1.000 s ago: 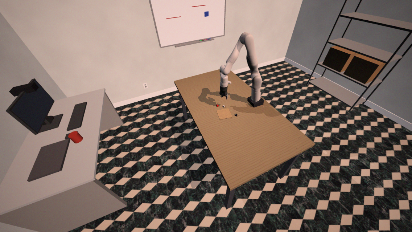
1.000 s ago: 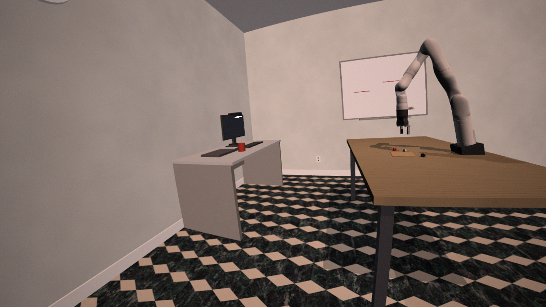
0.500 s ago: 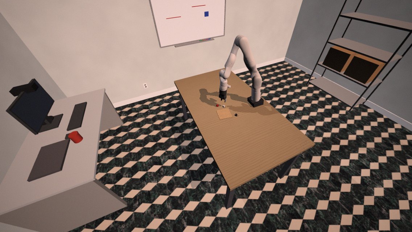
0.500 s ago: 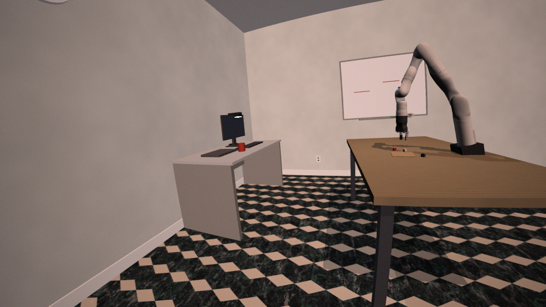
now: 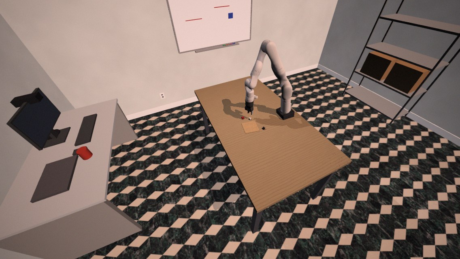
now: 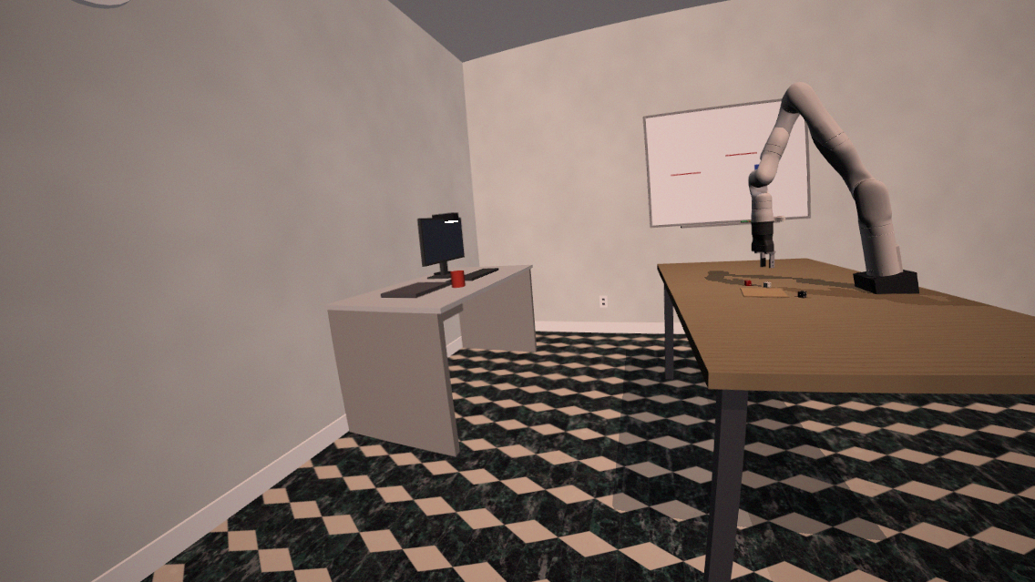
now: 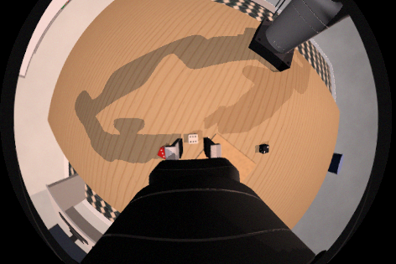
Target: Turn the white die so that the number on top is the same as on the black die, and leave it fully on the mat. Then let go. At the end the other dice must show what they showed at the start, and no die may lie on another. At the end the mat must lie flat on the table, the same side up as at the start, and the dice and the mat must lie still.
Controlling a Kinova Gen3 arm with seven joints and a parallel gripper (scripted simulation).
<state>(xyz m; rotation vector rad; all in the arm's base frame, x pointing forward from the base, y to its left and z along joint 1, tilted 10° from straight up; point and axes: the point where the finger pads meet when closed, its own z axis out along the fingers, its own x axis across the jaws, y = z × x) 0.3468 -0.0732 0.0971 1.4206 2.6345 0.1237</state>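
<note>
My hand is 9 cm above the white die. Round my hand: black die: 17 cm to the left, 9 cm below, 6 cm behind; red die: 9 cm below, 6 cm ahead, 4 cm to the right; tan mat: 10 cm to the left, 10 cm below, 4 cm ahead.
</note>
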